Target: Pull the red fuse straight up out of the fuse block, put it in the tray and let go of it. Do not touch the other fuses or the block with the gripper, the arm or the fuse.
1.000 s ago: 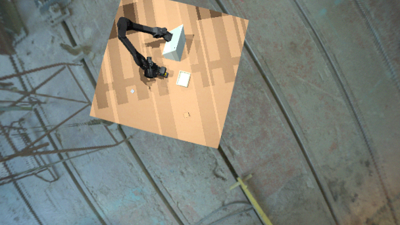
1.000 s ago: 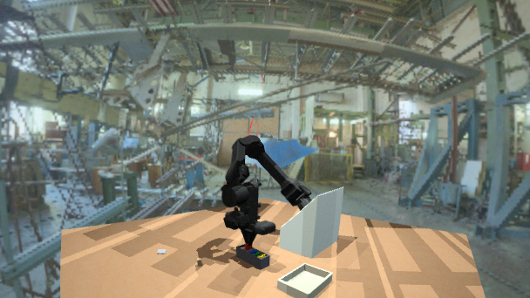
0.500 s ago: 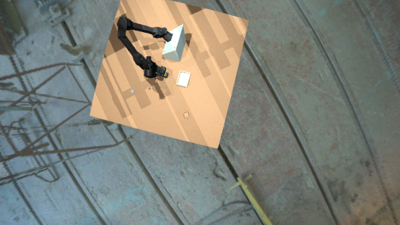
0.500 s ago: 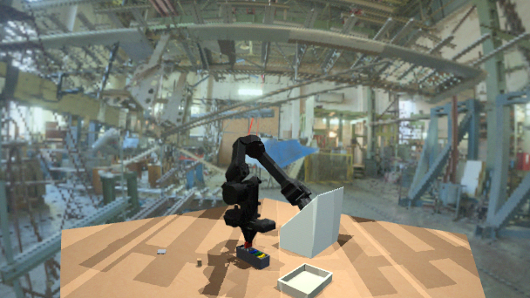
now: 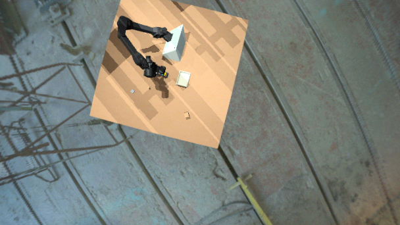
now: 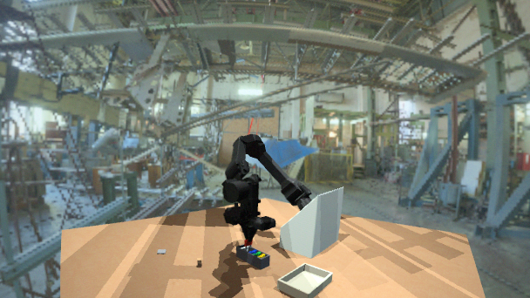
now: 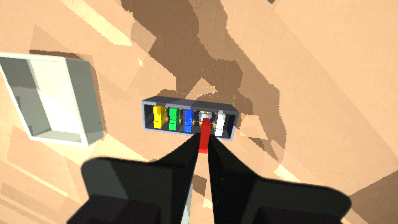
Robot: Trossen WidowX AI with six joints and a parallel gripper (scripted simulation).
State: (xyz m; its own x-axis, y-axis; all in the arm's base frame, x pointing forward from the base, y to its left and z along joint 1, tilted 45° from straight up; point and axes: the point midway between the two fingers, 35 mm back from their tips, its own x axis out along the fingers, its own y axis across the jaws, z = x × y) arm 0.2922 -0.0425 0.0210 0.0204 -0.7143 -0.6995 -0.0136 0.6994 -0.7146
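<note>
Now: the white fuse 5 cm below my gripper tip and 2 cm to the right of it. The rest, counted from my gripper tip: blue fuse: 5 cm below, 2 cm to the left; green fuse: 5 cm below, 4 cm to the left; red fuse: 1 cm below.
</note>
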